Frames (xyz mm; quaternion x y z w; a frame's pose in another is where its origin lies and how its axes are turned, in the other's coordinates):
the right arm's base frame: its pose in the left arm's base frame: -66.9 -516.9 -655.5 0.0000 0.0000 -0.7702 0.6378
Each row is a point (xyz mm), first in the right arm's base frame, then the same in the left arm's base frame.
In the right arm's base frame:
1: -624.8 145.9 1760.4
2: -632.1 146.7 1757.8
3: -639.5 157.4 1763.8
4: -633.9 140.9 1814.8
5: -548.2 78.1 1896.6
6: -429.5 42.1 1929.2
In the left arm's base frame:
1: 192.9 69.7 1104.9
2: 195.1 76.8 1102.3
3: 207.0 82.0 1108.3
4: 189.7 79.6 1159.3
5: 112.0 7.1 1241.1
6: 54.5 -102.8 1273.7

